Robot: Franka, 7 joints.
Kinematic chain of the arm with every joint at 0, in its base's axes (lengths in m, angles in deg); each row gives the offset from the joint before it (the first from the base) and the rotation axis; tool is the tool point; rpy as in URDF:
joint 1: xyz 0 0 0.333 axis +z
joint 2: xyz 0 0 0 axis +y
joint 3: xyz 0 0 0.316 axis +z
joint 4: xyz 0.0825 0 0 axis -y
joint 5: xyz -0.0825 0 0.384 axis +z
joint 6: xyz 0 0 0 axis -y
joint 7: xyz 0.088 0 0 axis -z
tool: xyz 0 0 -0.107 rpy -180 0 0
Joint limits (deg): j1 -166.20..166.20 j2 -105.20..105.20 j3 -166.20..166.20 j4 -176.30..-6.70 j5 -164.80..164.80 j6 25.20..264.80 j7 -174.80..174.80
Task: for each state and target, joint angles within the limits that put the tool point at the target. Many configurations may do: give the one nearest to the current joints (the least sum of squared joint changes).
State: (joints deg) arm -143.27 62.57 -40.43 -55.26 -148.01 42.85 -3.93
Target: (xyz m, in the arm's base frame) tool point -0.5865 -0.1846 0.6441
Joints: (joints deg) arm -136.79 46.80 -44.19 -63.50 -137.07 25.20 -3.93
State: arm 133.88 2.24 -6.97 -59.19 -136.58 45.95 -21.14
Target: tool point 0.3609 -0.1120 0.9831
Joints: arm 137.51 -39.54 -21.11 -41.76 -135.94 47.95 -21.14
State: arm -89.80 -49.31 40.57 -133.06 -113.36 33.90 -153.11
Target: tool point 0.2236 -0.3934 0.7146
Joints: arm -93.55 -13.23 41.45 -115.94 -122.64 54.81 -153.11
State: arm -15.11 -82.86 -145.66 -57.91 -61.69 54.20 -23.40
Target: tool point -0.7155 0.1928 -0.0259
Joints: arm -21.76 -93.91 -149.73 -33.89 -73.57 103.13 -23.40
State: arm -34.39 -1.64 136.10 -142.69 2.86 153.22 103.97
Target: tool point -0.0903 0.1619 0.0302
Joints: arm -27.67 -34.71 161.40 -164.79 1.39 148.22 103.97
